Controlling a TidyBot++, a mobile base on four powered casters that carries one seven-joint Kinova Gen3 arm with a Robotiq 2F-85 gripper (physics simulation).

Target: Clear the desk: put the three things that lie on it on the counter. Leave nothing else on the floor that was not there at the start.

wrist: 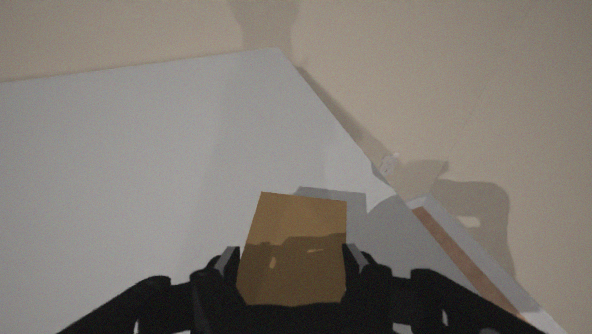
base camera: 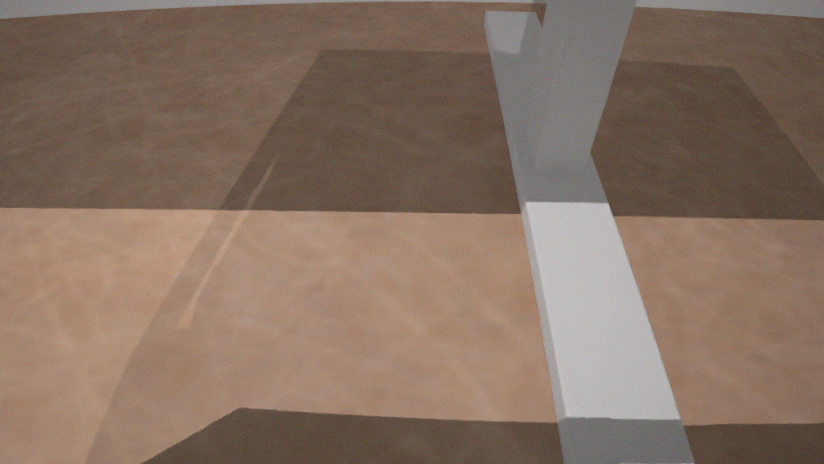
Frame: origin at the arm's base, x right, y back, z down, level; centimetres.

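Where they show: gripper, fingertip midpoint: [wrist: 291, 261].
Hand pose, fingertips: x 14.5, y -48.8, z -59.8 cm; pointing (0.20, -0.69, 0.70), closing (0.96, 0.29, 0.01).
After its pixels a point has its place.
An orange-brown box [wrist: 302, 217] {x 16.0, y -51.1, z -60.4 cm} stands on the pale grey desk top [wrist: 125, 150] {x 1.9, y -68.7, z -55.4 cm} in the wrist view, near the desk's right edge. My gripper [wrist: 291, 261] {x 14.5, y -48.8, z -59.8 cm} is shut on the box, with one finger against its left side and one against its right side. The near end of the box is hidden by the gripper's body. The box's shadow falls on the desk just behind it and to its right. The other two things from the desk and the counter do not show in either view.
In the base camera view, a white desk foot [base camera: 599, 305] runs along the brown floor [base camera: 374, 299] {x -4.4, y -34.5, z 39.6 cm}, with a grey upright post [base camera: 582, 80] {x 12.7, y -48.8, z 26.8 cm} on it. In the wrist view, a beige wall [wrist: 475, 100] {x 102.5, y -104.2, z -22.0 cm} with a small outlet [wrist: 389, 164] {x 71.1, y -101.7, z -1.4 cm} and a pale baseboard [wrist: 480, 250] {x 104.9, y -71.1, z 31.4 cm} lie beyond the desk.
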